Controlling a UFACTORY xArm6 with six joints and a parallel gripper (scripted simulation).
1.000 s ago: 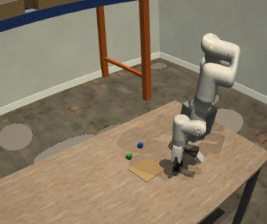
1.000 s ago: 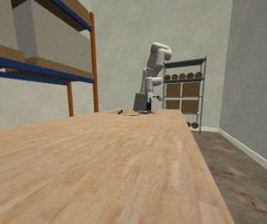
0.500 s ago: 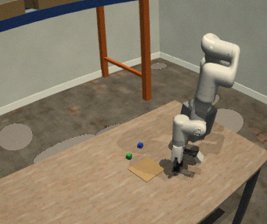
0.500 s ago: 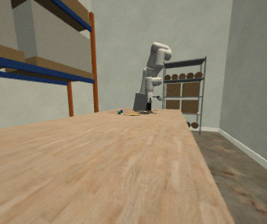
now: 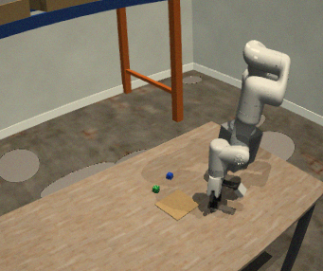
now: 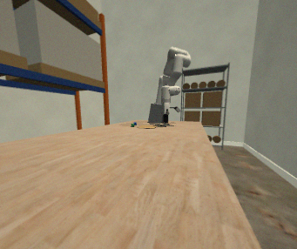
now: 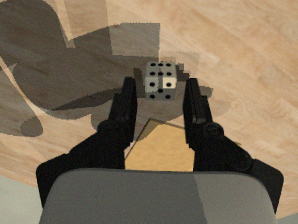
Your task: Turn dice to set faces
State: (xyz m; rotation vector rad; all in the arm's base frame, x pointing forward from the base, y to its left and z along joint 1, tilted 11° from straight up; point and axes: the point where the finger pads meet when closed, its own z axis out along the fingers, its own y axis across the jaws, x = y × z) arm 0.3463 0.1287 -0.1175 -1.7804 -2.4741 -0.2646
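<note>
The white die lies 4 cm below my hand. Also, from my hand: blue die (4 cm behind, 29 cm to the right, 4 cm below); green die (7 cm ahead, 27 cm to the right, 4 cm below); tan mat (8 cm ahead, 14 cm to the right, 5 cm below).
</note>
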